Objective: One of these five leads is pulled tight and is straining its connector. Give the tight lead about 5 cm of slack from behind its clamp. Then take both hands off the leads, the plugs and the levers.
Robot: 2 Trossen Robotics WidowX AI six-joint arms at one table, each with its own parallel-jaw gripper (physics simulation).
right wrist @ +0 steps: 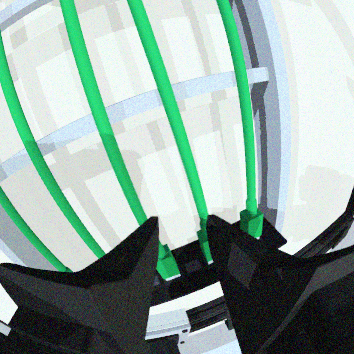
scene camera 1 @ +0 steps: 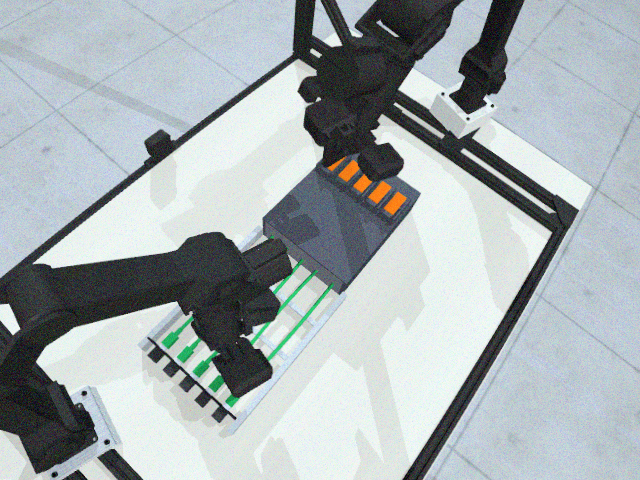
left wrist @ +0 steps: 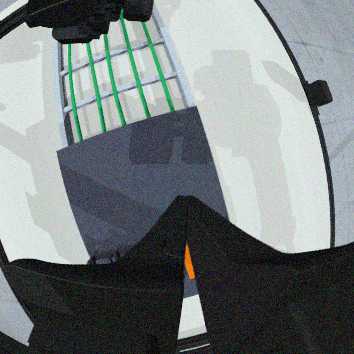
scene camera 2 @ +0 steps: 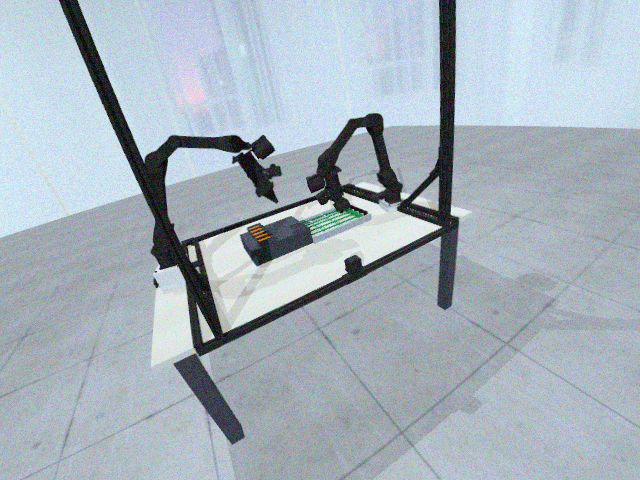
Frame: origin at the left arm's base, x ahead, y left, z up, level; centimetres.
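Seen in the pictures: left gripper, fingertip midpoint: (scene camera 1: 325, 166) (left wrist: 183, 203) (scene camera 2: 277, 202); right gripper, fingertip midpoint: (right wrist: 182, 222) (scene camera 1: 226, 358) (scene camera 2: 340, 211); left arm's base, origin of the base link: (scene camera 1: 467, 100) (scene camera 2: 170, 263); right arm's base, origin of the base link: (right wrist: 157, 341) (scene camera 1: 70, 432) (scene camera 2: 393, 200).
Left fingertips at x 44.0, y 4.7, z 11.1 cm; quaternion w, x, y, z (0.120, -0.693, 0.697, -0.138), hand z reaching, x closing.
Pixels of each thing's middle, then the offset from my left fingertips to it. "spot": a spot on its surface instead.
- dark clamp box, body centre: (left wrist: 151, 218) (scene camera 1: 343, 210) (scene camera 2: 274, 236) dx -4.5, dy +2.5, dz -14.3 cm
- small black block, surface spot: (scene camera 1: 159, 143) (left wrist: 321, 88) (scene camera 2: 351, 257) spot: dx +17.9, dy -28.6, dz -13.7 cm
Several green leads (scene camera 1: 305, 315) (left wrist: 135, 70) (right wrist: 172, 110) run side by side from the dark clamp box (scene camera 1: 320, 227) (scene camera 2: 284, 235) (left wrist: 165, 175) to green plugs (scene camera 1: 170, 339) (right wrist: 251, 224) at a black connector strip. Orange levers (scene camera 1: 395, 203) (scene camera 2: 258, 232) (left wrist: 190, 265) sit on the box's far end. I cannot tell which lead is tight. My right gripper (right wrist: 182, 222) is partly open and empty, low over the plug ends; one lead passes close beside its right-hand fingertip in the right wrist view. My left gripper (left wrist: 183, 203) (scene camera 2: 275, 200) is shut and empty, above the lever end of the box.
A pale frame with a side rail (scene camera 1: 286, 362) (right wrist: 281, 125) and crossbars lies under the leads. Black beams edge the white table. A small black block (scene camera 1: 159, 143) (scene camera 2: 354, 264) (left wrist: 320, 93) stands on one edge beam. The right arm covers part of the leads in scene camera 1.
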